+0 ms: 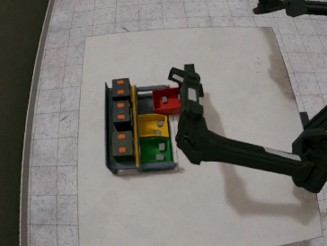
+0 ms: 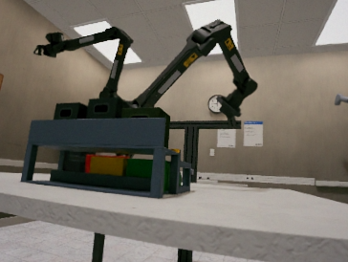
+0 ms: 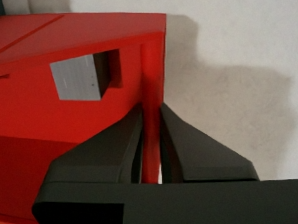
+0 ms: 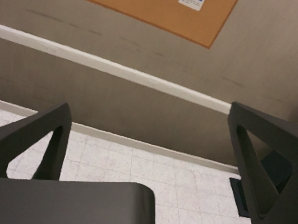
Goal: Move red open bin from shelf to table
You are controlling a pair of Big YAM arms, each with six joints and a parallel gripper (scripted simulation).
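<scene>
Now: the red bin 80 mm ahead of my left hand. Also, from my left hand: green bin: 190 mm ahead, 230 mm to the left, 20 mm below; yellow bin: 190 mm ahead, 120 mm to the left, 20 mm below.
</scene>
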